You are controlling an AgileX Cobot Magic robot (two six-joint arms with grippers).
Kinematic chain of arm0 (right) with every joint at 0, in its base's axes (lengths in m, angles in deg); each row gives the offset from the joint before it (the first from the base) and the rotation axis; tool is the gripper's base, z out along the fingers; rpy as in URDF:
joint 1: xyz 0 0 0.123 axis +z
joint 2: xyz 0 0 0 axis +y
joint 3: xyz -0.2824 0 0.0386 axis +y
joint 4: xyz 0.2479 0 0.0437 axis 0.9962 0 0.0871
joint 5: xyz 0 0 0 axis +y
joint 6: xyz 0.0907 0 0.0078 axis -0.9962 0 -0.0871
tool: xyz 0 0 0 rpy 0 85 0
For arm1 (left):
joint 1: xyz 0 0 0.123 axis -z
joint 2: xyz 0 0 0 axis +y
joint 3: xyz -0.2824 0 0.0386 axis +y
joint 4: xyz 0.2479 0 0.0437 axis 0.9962 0 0.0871
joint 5: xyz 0 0 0 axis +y
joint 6: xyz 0.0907 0 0.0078 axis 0.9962 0 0.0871
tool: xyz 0 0 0 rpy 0 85 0
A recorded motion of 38 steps. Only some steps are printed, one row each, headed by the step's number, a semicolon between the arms.
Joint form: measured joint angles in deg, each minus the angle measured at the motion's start. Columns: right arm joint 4, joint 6, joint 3, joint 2, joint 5, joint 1; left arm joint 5, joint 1, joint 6, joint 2, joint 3, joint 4.
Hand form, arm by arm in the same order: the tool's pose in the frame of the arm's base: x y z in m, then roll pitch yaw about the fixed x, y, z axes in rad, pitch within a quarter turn. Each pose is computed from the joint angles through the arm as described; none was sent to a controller.
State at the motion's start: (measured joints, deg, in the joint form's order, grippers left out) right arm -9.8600 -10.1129 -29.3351 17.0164 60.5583 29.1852; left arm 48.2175 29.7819 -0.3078 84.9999 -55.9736 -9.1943
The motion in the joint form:
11: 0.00 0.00 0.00 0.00 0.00 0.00; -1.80 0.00 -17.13 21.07 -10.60 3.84
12: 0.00 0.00 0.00 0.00 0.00 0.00; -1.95 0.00 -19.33 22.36 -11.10 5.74
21: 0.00 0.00 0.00 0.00 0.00 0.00; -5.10 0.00 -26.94 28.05 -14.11 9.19
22: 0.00 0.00 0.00 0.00 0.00 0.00; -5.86 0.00 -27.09 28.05 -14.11 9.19
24: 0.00 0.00 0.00 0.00 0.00 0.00; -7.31 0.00 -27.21 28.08 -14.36 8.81
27: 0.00 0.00 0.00 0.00 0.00 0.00; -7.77 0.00 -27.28 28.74 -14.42 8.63
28: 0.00 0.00 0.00 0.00 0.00 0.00; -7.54 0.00 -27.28 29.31 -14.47 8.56
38: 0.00 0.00 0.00 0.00 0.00 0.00; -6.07 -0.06 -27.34 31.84 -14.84 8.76
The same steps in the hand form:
11: 0.0416 0.0076 0.2768 -3.0907 0.8317 -2.7664; 0.2996 -0.1786 0.1701 -3.0204 0.1256 2.9929
12: 0.0416 0.0076 0.2768 -3.0907 0.8317 -2.7664; 0.3033 -0.1782 0.1641 -3.0454 0.1211 3.0089
21: 0.0416 0.0076 0.2768 -3.0907 0.8317 -2.7664; 0.3222 -0.1844 0.1408 -3.0699 0.1382 3.1024
22: 0.0416 0.0076 0.2768 -3.0907 0.8317 -2.7664; 0.3232 -0.1850 0.1410 -3.0633 0.1498 3.1059
24: 0.0416 0.0076 0.2768 -3.0907 0.8317 -2.7664; 0.3259 -0.1870 0.1422 -3.0444 0.1729 3.1151
27: 0.0416 0.0076 0.2768 -3.0907 0.8317 -2.7664; 0.3268 -0.1877 0.1383 -3.0432 0.1695 3.1185
28: 0.0416 0.0076 0.2768 -3.0907 0.8317 -2.7664; 0.3267 -0.1877 0.1346 -3.0487 0.1575 3.1184
38: 0.0416 0.0076 0.2768 -3.0907 0.8317 -2.7664; 0.3265 -0.1869 0.1191 -3.0811 0.1028 3.1138

